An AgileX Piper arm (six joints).
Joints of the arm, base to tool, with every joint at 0 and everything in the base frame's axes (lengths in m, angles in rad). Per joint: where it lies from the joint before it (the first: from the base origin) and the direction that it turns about. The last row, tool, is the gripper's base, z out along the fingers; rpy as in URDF.
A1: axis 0 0 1 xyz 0 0 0.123
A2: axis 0 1 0 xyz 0 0 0
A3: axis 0 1 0 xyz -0.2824 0 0.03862
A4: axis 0.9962 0 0.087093 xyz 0.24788 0 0.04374
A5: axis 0 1 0 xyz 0 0 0
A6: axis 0.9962 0 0.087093 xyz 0.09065 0 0.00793
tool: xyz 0 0 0 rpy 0 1.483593 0
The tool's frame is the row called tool.
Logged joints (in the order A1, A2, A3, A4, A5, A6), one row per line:
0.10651, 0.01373, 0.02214, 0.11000, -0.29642, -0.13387
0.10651, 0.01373, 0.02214, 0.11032, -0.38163, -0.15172
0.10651, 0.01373, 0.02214, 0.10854, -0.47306, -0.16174
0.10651, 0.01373, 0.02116, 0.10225, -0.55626, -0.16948
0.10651, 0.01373, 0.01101, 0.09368, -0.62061, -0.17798
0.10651, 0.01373, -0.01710, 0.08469, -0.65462, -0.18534
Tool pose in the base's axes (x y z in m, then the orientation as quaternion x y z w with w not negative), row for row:
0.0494, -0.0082, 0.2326, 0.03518, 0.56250, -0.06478, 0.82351
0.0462, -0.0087, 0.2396, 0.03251, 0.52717, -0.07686, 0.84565
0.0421, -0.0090, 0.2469, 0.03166, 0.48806, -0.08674, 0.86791
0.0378, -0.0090, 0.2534, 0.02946, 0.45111, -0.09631, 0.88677
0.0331, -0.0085, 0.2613, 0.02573, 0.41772, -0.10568, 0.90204
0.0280, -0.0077, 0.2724, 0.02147, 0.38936, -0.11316, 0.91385
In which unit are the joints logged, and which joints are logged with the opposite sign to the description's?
The joints are logged in radians. Opposite sign: A1, A2.
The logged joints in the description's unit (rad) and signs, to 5 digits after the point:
-0.10651, -0.01373, 0.02214, 0.11000, -0.29642, -0.13387
-0.10651, -0.01373, 0.02214, 0.11032, -0.38163, -0.15172
-0.10651, -0.01373, 0.02214, 0.10854, -0.47306, -0.16174
-0.10651, -0.01373, 0.02116, 0.10225, -0.55626, -0.16948
-0.10651, -0.01373, 0.01101, 0.09368, -0.62061, -0.17798
-0.10651, -0.01373, -0.01710, 0.08469, -0.65462, -0.18534

